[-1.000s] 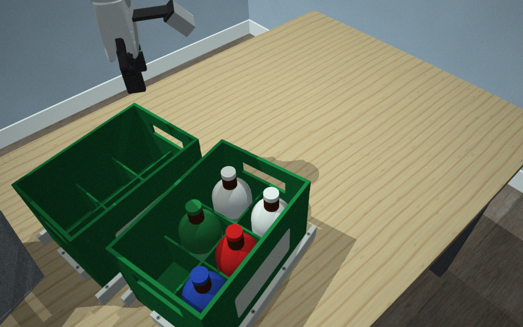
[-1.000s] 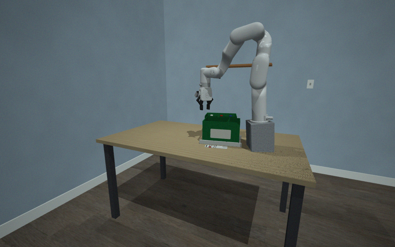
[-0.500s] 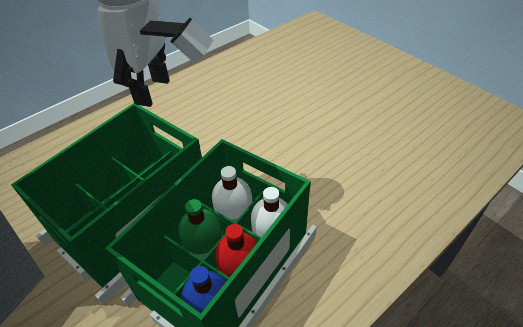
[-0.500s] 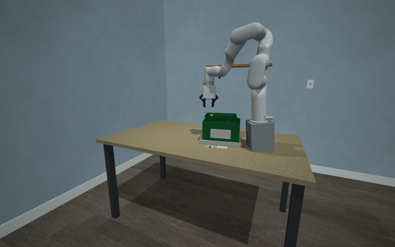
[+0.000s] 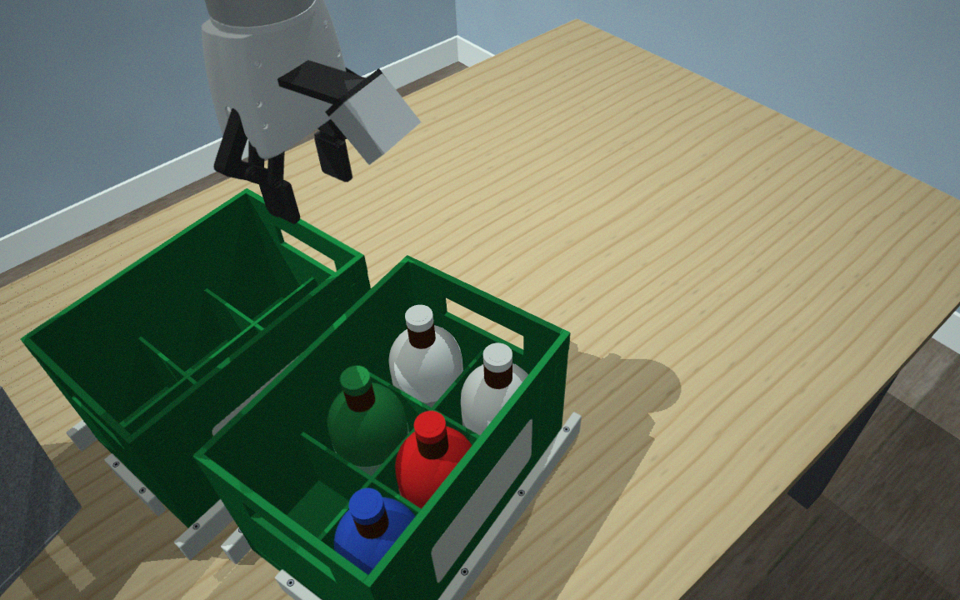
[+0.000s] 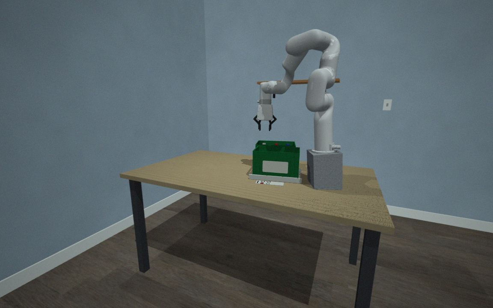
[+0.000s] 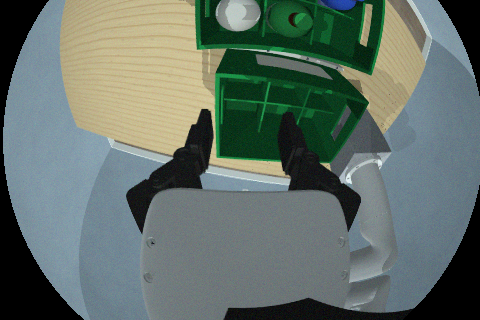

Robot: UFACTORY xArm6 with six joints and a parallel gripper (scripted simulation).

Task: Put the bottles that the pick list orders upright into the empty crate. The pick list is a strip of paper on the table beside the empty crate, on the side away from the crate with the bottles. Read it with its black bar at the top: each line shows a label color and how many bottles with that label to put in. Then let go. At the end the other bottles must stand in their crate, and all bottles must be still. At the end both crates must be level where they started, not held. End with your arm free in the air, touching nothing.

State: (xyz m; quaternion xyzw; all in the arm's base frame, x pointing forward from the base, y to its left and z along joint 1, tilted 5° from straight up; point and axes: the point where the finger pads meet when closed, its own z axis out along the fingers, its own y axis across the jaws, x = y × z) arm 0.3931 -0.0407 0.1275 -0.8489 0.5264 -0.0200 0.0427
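My gripper is now 210 mm above the red-label bottle, 190 mm to the left of it and 10 mm short of it. From my hand the other things lie so: blue bottle: 230 mm to the right, 210 mm below, 60 mm behind; then pick list: 290 mm below, 190 mm to the left, 160 mm behind; then green bottle: 210 mm below, 110 mm to the right, 30 mm behind.
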